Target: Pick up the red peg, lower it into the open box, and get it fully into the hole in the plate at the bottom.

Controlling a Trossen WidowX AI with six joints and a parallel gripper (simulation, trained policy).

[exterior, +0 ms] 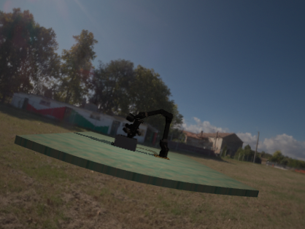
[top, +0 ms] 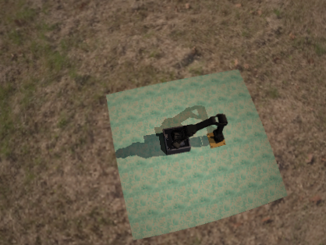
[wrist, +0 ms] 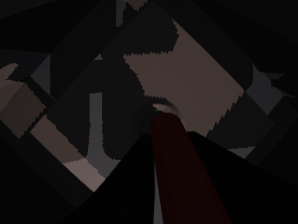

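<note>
My gripper tip is 3 cm above the grey plate. Also, from my gripper tip: dark box (5 cm below); red peg (4 cm above).
</note>
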